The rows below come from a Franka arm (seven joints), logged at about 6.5 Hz.
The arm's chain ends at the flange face. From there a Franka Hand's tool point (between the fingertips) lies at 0.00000 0.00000 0.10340 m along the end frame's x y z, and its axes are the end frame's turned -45 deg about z.
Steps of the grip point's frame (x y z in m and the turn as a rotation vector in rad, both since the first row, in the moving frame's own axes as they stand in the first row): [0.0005 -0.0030 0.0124 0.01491 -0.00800 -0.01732]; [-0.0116 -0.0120 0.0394 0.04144 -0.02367 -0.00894]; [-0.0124 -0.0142 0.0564 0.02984 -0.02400 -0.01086]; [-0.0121 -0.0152 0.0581 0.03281 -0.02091 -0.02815]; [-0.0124 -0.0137 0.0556 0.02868 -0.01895 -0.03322]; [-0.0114 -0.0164 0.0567 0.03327 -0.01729 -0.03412]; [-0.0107 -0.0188 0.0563 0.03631 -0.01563 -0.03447]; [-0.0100 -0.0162 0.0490 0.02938 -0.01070 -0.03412]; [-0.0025 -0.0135 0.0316 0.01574 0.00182 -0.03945]
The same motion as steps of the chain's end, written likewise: [-0.0001 -0.0020 0.0124 0.00489 -0.01620 -0.01732]; [-0.0119 0.0010 0.0395 0.01257 -0.04604 -0.00894]; [-0.0149 -0.0009 0.0565 0.00413 -0.03807 -0.01086]; [-0.0154 -0.0014 0.0582 0.00841 -0.03799 -0.02815]; [-0.0150 -0.0003 0.0557 0.00688 -0.03368 -0.03322]; [-0.0159 -0.0024 0.0568 0.01130 -0.03575 -0.03412]; [-0.0170 -0.0043 0.0564 0.01462 -0.03673 -0.03447]; [-0.0156 -0.0031 0.0491 0.01321 -0.02834 -0.03412]; [-0.0103 -0.0065 0.0316 0.01242 -0.00984 -0.03945]
